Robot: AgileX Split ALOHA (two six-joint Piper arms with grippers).
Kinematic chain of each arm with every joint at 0, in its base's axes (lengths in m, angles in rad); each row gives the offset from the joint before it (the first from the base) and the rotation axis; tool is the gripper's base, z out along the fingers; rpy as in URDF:
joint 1: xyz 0 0 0.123 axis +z
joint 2: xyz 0 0 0 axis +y
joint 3: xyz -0.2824 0 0.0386 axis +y
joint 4: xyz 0.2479 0 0.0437 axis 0.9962 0 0.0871
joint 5: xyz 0 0 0 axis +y
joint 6: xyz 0.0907 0 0.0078 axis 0.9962 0 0.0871
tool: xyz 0 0 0 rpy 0 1.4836 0
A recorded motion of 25 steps. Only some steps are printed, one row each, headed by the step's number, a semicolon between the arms.
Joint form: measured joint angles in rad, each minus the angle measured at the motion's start. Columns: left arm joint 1, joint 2, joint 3, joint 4, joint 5, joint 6; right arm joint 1, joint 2, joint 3, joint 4, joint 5, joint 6.
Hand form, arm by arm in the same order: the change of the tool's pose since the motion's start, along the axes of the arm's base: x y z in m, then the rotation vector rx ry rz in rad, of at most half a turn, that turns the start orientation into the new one. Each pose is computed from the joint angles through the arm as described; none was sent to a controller.
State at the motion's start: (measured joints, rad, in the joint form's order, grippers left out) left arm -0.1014 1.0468 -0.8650 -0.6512 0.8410 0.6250; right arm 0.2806 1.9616 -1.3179 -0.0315 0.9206 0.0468
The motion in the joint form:
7: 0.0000 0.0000 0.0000 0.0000 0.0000 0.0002; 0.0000 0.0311 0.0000 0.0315 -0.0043 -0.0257
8: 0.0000 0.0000 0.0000 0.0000 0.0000 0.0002; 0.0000 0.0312 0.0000 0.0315 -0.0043 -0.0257
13: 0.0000 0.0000 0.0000 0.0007 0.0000 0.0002; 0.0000 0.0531 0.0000 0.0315 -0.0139 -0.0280
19: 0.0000 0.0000 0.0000 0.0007 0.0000 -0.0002; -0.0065 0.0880 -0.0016 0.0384 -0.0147 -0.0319
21: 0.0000 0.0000 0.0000 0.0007 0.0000 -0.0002; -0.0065 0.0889 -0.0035 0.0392 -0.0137 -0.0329
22: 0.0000 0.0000 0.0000 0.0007 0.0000 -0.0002; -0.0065 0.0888 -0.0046 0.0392 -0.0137 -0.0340
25: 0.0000 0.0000 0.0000 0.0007 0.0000 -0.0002; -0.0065 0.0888 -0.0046 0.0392 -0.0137 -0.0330
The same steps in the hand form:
7: 0.0000 0.0000 0.0000 0.0001 -0.0001 -0.0001; 0.0008 0.0026 -0.0117 0.0160 0.0328 0.0086
8: 0.0000 0.0000 0.0000 0.0001 -0.0001 -0.0001; 0.0008 0.0026 -0.0118 0.0160 0.0329 0.0086
13: 0.0000 0.0000 0.0000 0.0008 -0.0002 -0.0002; 0.0022 0.0030 -0.0200 0.0124 0.0447 0.0108
19: 0.0000 0.0000 0.0000 0.0006 0.0000 0.0001; 0.0037 0.0014 -0.0329 0.0091 0.0775 0.0038
21: 0.0000 0.0000 0.0000 0.0006 0.0000 0.0001; 0.0040 0.0015 -0.0328 0.0097 0.0776 0.0044
22: 0.0000 0.0000 0.0000 0.0006 0.0000 0.0001; 0.0042 0.0016 -0.0325 0.0099 0.0765 0.0055
25: 0.0000 0.0000 0.0000 0.0006 0.0000 0.0001; 0.0042 0.0016 -0.0325 0.0100 0.0765 0.0045

